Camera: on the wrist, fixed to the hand. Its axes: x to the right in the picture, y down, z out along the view.
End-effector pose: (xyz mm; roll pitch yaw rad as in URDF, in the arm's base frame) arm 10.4 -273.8 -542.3 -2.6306 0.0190 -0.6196
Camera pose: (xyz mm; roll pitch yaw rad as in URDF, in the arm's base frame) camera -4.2 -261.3 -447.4 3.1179 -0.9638 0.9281
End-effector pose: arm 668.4 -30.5 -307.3 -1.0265 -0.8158 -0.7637
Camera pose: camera 593.5 -89.6 -323.5 0.8490 -0.3791 -2.7758
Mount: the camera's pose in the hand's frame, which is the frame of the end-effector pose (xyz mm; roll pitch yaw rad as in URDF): -20.9 -47.7 -81.6 -0.0547 0.4530 -1.5735
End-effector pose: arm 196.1 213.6 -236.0 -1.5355 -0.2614 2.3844
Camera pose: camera 276.4 252.3 -198.1 0.4682 -1.0208 0.3568
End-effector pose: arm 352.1 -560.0 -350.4 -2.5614 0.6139 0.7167
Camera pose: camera 383.4 -539.1 -261.2 -2.2541 -0.7803 1.5213
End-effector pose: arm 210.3 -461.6 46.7 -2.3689 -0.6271 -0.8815
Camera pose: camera 147.7 -421.5 108.7 1.9528 -0.8642 1.7120
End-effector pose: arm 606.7 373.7 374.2 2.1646 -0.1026 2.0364
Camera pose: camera 532.0 312.2 378.1 2.9711 0.5212 -2.7323
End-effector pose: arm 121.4 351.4 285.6 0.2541 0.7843 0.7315
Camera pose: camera 79.7 279.5 236.0 -0.9740 0.4759 -1.3840
